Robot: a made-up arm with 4 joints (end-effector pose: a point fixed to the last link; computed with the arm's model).
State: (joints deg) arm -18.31 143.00 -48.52 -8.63
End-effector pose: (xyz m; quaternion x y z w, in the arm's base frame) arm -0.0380 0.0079 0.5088 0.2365 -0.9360 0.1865 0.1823
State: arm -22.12 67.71 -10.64 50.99
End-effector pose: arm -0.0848 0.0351 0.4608 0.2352 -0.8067 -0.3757 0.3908
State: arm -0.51 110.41 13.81 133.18
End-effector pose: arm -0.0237 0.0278 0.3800 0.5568 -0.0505 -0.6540 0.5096
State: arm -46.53 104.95 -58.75 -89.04
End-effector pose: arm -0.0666 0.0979 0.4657 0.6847 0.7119 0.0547 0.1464
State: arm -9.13 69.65 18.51 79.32
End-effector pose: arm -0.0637 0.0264 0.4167 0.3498 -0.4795 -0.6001 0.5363
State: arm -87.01 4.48 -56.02 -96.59
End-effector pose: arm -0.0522 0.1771 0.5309 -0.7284 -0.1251 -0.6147 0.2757
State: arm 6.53 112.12 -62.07 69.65
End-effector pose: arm -0.0563 -0.0153 0.4602 0.5814 -0.7211 -0.2144 0.3100
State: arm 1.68 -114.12 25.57 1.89
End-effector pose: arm 0.0110 0.1772 0.4599 0.5488 -0.0512 0.8178 0.1655
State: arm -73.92 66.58 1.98 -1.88
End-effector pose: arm -0.0803 0.0687 0.4906 -0.0390 -0.9679 -0.1941 0.1545
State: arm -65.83 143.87 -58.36 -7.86
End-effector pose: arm -0.0697 -0.0016 0.5195 -0.1719 0.9172 -0.2285 0.2775
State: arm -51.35 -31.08 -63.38 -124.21
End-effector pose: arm -0.0047 0.1602 0.5144 -0.7045 0.4305 -0.2875 0.4855
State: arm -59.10 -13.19 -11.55 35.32
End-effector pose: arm -0.0878 0.1799 0.4574 0.0764 0.6354 0.7608 0.1075
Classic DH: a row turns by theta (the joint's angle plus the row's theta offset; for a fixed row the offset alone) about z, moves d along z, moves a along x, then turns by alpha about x. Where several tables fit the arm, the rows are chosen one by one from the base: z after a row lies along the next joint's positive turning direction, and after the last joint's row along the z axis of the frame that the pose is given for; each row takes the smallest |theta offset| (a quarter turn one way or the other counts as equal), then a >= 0, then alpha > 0; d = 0 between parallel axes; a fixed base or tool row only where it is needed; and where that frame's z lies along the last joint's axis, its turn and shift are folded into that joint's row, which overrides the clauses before.
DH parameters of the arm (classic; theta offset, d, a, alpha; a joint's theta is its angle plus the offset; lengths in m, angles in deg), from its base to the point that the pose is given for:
base (fixed): 0 0.4803 -0.0769 -90
joint 1: 0 0.1183 0.0598 90
joint 2: 85.05 -0.0486 0.0654 75.71
joint 3: -84.27 -0.0613 -0.0202 80.12
joint 4: -41.59 -0.2635 -0.0419 -173.23
tool (fixed): 153.33 -0.3011 0 0

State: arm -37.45 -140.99 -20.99 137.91
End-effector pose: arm 0.0853 0.1506 0.5047 0.5331 0.2962 0.1681 0.7745
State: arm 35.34 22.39 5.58 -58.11
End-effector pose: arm -0.0558 0.1410 0.4529 -0.5761 -0.1259 0.1578 0.7921
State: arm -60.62 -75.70 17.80 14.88
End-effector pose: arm -0.0404 0.1963 0.5159 0.0687 0.1586 0.9818 0.0788
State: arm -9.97 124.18 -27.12 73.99
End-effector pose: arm 0.0098 -0.0013 0.4687 0.6427 -0.5594 -0.1615 0.4980
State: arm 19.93 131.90 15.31 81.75
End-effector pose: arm 0.0083 0.0238 0.3811 0.4522 -0.0804 -0.3377 0.8216
